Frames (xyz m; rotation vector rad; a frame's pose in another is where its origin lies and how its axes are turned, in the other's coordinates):
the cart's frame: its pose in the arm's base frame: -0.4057 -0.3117 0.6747 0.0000 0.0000 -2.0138
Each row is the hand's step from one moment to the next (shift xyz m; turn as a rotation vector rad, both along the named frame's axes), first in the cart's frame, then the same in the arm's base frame.
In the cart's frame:
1: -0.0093 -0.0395 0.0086 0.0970 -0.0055 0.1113
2: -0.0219 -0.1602 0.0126 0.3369 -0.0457 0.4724
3: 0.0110 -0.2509 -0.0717 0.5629 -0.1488 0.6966
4: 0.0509 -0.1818 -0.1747 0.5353 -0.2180 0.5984
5: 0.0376 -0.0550 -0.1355 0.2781 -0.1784 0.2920
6: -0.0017 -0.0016 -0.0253 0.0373 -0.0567 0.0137
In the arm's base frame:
1: -0.0317 0.0253 0.0086 -0.0465 -0.0853 0.1113
2: -0.1353 0.0885 0.0126 -0.1857 -0.2848 0.4724
3: -0.2314 0.0976 -0.0717 -0.3757 -0.4448 0.6966
4: -0.1861 0.0319 -0.1747 -0.4264 -0.3902 0.5984
5: -0.0658 -0.0104 -0.1355 -0.2804 -0.1748 0.2920
6: -0.0007 0.0022 -0.0253 -0.0672 -0.0094 0.0137

